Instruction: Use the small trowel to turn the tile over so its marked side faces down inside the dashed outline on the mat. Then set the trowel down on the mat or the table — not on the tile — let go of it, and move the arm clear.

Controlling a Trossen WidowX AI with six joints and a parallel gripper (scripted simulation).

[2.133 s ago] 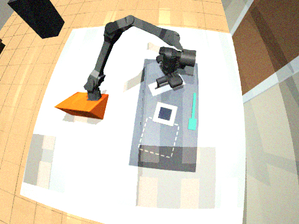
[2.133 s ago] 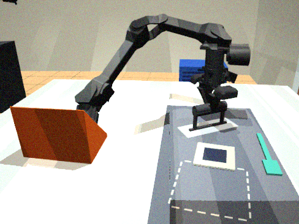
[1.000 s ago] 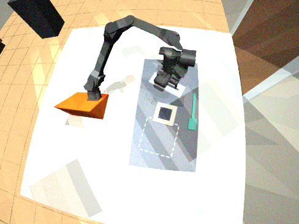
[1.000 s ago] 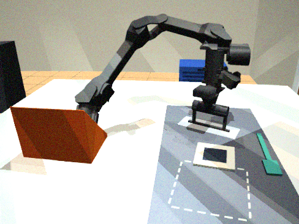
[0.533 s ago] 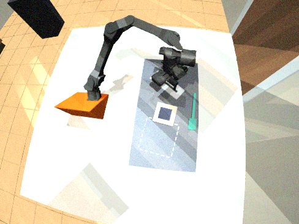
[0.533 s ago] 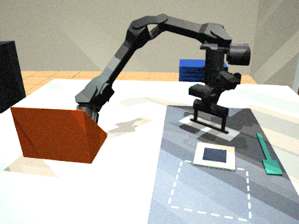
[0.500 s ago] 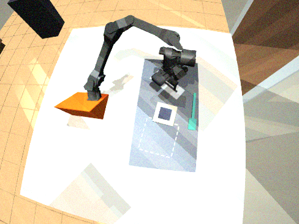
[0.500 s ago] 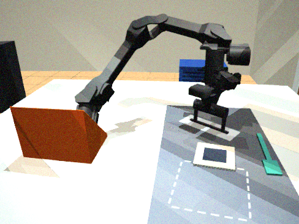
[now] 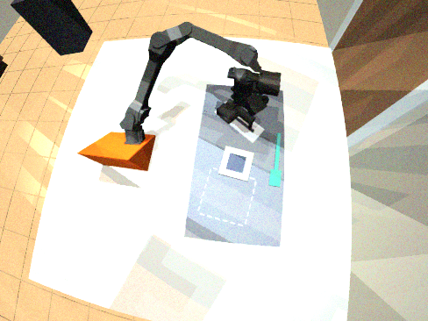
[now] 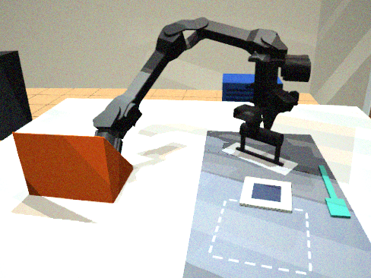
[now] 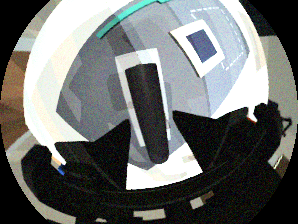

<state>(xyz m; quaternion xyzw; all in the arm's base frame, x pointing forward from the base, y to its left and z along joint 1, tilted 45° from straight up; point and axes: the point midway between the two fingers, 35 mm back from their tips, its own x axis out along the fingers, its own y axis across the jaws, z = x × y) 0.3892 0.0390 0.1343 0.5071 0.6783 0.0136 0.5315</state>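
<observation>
My gripper tip is now 3 cm above the small trowel, 2 cm short of it and 1 cm to the left of it. The rest, counted from my gripper tip: tile: 18 cm to the right, 6 cm below, 1 cm behind; then teal flat tool: 18 cm to the right, 14 cm ahead, 6 cm below; then grey mat: 15 cm to the right, 8 cm below, 1 cm ahead.
</observation>
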